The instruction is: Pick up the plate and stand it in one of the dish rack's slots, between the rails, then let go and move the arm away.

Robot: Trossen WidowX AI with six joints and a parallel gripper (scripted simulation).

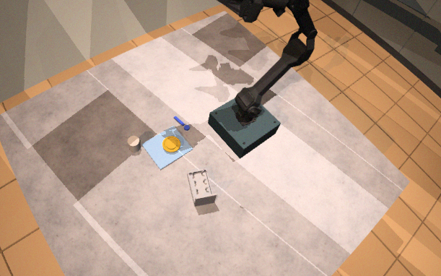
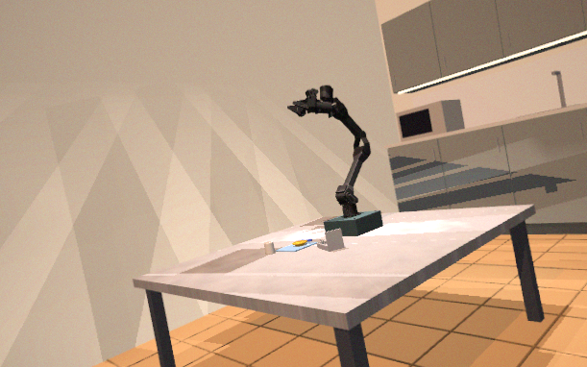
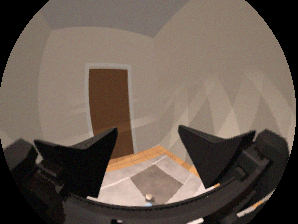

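My gripper tip is now 100 mm short of the plate, 10 mm to the right of it and 640 mm above it. Round my gripper tip: light blue mat 120 mm ahead, 10 mm to the left, 650 mm below; then dish rack 70 mm ahead, 210 mm to the left, 630 mm below; then cream cup 230 mm ahead, 40 mm to the right, 630 mm below.
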